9 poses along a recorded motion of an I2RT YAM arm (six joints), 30 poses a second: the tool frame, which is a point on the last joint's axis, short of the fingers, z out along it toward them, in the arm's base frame.
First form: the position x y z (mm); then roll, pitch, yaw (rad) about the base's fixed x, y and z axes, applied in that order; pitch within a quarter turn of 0, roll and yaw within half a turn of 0.
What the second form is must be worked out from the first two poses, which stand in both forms.
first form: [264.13, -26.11, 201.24, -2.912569, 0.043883, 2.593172]
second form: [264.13, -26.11, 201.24, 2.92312, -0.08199, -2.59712]
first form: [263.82, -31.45, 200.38, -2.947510, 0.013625, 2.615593]
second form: [263.82, -31.45, 200.38, 2.96656, -0.08538, -2.62176]
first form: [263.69, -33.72, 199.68, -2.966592, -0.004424, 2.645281]
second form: [263.69, -33.72, 199.68, 2.98941, -0.08685, -2.65229]
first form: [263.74, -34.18, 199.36, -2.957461, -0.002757, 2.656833]
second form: [263.74, -34.18, 199.36, 2.97953, -0.08783, -2.66422]
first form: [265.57, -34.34, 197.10, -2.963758, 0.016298, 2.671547]
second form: [265.57, -34.34, 197.10, 2.97549, -0.06587, -2.67558]
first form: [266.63, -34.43, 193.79, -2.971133, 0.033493, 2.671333]
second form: [266.63, -34.43, 193.79, 2.97445, -0.04746, -2.67245]
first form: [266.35, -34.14, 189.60, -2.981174, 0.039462, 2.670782]
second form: [266.35, -34.14, 189.60, 2.98077, -0.03776, -2.67065]
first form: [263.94, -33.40, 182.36, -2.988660, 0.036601, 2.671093]
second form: [263.94, -33.40, 182.36, 2.98871, -0.03683, -2.67111]
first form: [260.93, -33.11, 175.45, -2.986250, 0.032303, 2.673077]
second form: [260.93, -33.11, 175.45, 2.98841, -0.04141, -2.67374]
